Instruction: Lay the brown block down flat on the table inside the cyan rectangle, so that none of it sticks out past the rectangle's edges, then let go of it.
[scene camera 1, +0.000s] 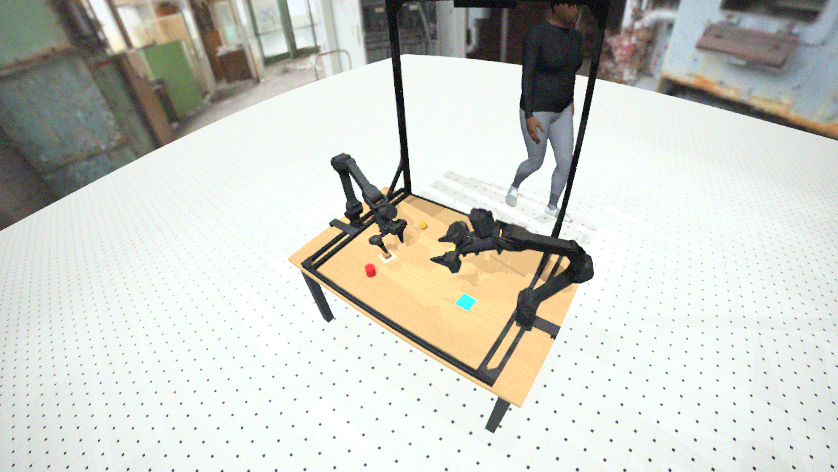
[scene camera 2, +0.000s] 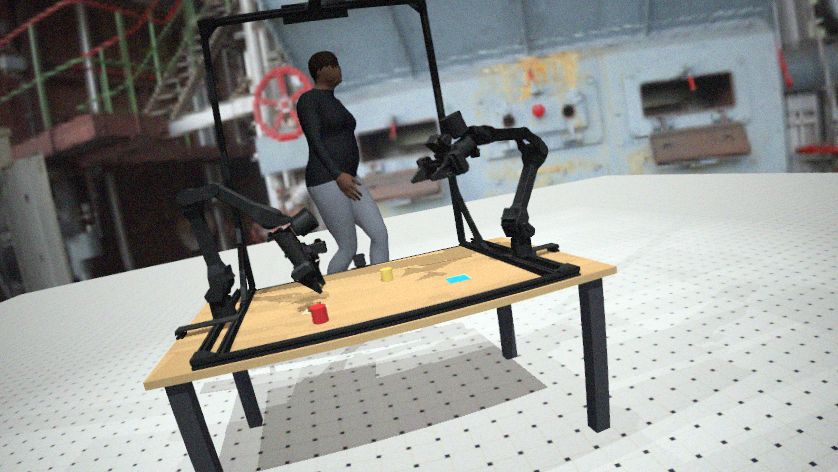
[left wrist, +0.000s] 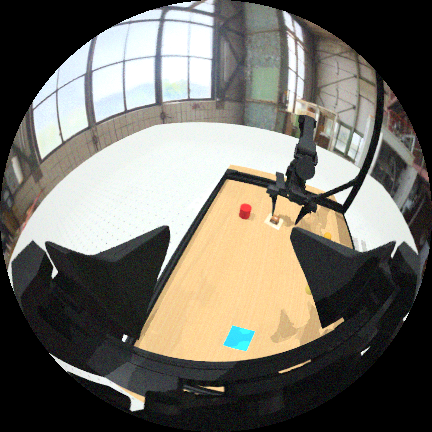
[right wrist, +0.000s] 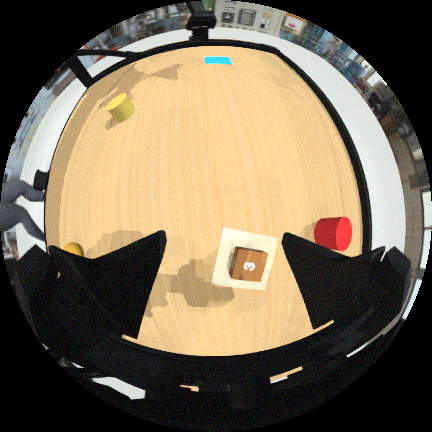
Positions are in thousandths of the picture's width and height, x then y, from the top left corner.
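My left gripper appears in scene camera 1 (518, 529), in scene camera 2 (503, 385) and in the left wrist view (541, 538). In the right wrist view the gripper is out of frame.
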